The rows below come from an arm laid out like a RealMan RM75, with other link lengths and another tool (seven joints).
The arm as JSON. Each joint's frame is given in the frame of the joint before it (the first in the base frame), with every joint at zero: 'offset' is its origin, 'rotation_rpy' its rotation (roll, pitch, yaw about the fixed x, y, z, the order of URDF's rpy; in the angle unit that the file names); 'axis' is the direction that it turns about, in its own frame. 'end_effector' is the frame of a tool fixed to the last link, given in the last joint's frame.
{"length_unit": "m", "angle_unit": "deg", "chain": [
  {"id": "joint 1", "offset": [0.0, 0.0, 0.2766], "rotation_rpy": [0.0, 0.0, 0.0], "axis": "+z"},
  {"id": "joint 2", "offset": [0.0, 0.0, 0.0], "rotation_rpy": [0.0, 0.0, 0.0], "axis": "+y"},
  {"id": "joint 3", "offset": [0.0, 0.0, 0.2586], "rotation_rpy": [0.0, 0.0, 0.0], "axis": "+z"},
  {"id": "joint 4", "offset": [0.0, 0.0, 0.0], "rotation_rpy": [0.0, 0.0, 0.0], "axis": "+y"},
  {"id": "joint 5", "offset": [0.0, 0.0, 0.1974], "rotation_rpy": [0.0, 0.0, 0.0], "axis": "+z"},
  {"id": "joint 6", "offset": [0.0, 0.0, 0.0], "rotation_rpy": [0.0, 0.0, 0.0], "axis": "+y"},
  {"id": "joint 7", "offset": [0.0, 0.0, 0.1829], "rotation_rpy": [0.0, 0.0, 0.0], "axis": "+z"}
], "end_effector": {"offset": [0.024, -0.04, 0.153], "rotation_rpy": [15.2, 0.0, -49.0]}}
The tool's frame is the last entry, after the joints.
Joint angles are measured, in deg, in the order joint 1, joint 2, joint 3, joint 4, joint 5, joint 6, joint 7. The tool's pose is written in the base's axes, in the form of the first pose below.
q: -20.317, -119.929, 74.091, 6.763, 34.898, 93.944, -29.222
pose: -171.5 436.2 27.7 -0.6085 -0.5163 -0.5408 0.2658
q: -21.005, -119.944, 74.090, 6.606, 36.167, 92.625, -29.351
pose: -170.2 439.2 16.8 -0.6167 -0.5210 -0.5287 0.2623
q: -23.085, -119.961, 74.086, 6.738, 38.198, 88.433, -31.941
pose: -169.9 452.7 -5.9 -0.6249 -0.5430 -0.5024 0.2496
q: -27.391, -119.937, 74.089, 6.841, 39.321, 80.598, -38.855
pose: -173.9 483.4 -33.8 -0.6158 -0.5918 -0.4668 0.2296
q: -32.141, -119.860, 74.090, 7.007, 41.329, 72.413, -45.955
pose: -175.4 511.5 -63.3 -0.6076 -0.6354 -0.4257 0.2141
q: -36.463, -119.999, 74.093, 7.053, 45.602, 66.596, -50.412
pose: -165.5 524.1 -95.9 -0.6230 -0.6523 -0.3813 0.2025
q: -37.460, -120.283, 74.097, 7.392, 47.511, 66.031, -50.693
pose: -155.1 522.2 -106.3 -0.6378 -0.6460 -0.3707 0.1963
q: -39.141, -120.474, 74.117, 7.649, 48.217, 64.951, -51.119
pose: -143.0 526.6 -111.6 -0.6474 -0.6402 -0.3657 0.1933
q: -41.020, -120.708, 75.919, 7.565, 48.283, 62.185, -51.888
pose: -138.5 530.0 -126.1 -0.6575 -0.6403 -0.3454 0.1959
